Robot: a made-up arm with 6 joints. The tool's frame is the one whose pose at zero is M. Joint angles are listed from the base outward.
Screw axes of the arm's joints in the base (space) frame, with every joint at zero. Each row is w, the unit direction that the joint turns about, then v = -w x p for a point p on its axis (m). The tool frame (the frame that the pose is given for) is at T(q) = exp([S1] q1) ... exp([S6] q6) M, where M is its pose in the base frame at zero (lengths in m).
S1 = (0, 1, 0, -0.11, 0, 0)
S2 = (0, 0, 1, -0.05, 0.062, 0)
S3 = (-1, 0, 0, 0, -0.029, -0.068)
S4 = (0, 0, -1, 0.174, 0.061, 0)
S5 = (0, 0, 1, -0.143, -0.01, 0)
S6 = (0, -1, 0, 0.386, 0, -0.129)
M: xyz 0.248 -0.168 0.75 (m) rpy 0 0 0 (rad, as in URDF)
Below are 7 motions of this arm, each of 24 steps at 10 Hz.
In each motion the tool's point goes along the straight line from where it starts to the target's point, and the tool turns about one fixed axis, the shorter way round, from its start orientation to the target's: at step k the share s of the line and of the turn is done. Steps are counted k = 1, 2, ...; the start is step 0. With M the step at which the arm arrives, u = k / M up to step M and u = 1 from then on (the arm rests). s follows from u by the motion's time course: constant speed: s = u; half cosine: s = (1 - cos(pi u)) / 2; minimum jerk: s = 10 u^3 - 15 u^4 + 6 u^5.
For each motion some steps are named. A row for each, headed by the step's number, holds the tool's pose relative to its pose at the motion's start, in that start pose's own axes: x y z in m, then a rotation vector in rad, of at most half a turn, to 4 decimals.
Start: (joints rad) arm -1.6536 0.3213 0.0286 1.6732 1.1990 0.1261
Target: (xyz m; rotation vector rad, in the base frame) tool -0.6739 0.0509 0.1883 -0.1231 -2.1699 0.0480
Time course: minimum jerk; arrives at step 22
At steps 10, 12, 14, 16, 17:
10: -0.0733 0.0544 0.0152 0.0173 -0.1601 0.1000
12: -0.1033 0.0766 0.0215 0.0243 -0.2255 0.1408
14: -0.1313 0.0973 0.0273 0.0309 -0.2867 0.1790
16: -0.1538 0.1140 0.0320 0.0362 -0.3360 0.2097
17: -0.1623 0.1203 0.0337 0.0382 -0.3544 0.2213

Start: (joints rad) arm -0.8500 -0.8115 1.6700 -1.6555 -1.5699 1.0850
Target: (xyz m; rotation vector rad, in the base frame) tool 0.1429 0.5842 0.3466 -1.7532 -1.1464 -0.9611
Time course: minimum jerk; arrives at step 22
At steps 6, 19, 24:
6: -0.0054 0.0018 0.0236 -0.0541 0.0019 -0.0667
19: -0.0409 0.0140 0.1791 -0.4110 0.0141 -0.5070
24: -0.0418 0.0143 0.1829 -0.4196 0.0144 -0.5175

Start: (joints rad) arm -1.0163 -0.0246 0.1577 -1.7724 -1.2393 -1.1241
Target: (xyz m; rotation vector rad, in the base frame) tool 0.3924 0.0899 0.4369 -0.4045 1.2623 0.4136
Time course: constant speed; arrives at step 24
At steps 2, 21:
2: 0.0365 0.0081 -0.0124 0.0062 0.0818 0.0488
21: 0.3835 0.0854 -0.1302 0.0646 0.8588 0.5129

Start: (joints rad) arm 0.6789 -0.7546 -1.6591 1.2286 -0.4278 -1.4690
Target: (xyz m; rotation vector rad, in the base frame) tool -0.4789 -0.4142 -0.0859 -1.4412 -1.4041 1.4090
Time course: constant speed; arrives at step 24
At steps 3, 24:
3: -0.0189 0.0034 -0.0235 0.0559 -0.0644 -0.0718
24: -0.1515 0.0275 -0.1879 0.4472 -0.5154 -0.5747

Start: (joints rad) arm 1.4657 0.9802 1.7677 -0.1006 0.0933 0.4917
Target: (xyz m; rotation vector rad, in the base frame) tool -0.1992 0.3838 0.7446 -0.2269 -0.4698 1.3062
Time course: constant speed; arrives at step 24
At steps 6, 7, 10, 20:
6: -0.0190 0.0039 0.0133 -0.0727 -0.0517 -0.1321
7: -0.0221 0.0046 0.0155 -0.0848 -0.0603 -0.1541
10: -0.0316 0.0065 0.0221 -0.1212 -0.0861 -0.2201
20: -0.0632 0.0131 0.0442 -0.2424 -0.1722 -0.4402

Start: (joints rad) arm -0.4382 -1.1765 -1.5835 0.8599 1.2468 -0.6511
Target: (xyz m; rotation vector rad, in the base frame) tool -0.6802 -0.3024 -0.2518 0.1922 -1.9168 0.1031
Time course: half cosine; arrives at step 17
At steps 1, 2, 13, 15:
1: -0.0045 0.0015 -0.0017 -0.0050 -0.0055 0.0081
2: -0.0177 0.0059 -0.0068 -0.0199 -0.0219 0.0323
13: -0.4548 0.1508 -0.1748 -0.5131 -0.5653 0.8312
15: -0.5054 0.1676 -0.1942 -0.5702 -0.6281 0.9237

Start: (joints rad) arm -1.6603 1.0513 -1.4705 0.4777 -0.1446 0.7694
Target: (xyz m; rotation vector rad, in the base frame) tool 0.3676 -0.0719 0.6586 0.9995 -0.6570 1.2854
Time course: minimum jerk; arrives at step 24
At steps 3, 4, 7, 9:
3: 0.0017 -0.0022 -0.0071 0.0094 0.0052 0.0022
4: 0.0037 -0.0049 -0.0157 0.0208 0.0115 0.0048
7: 0.0158 -0.0211 -0.0671 0.0893 0.0493 0.0206
9: 0.0285 -0.0382 -0.1214 0.1614 0.0891 0.0372

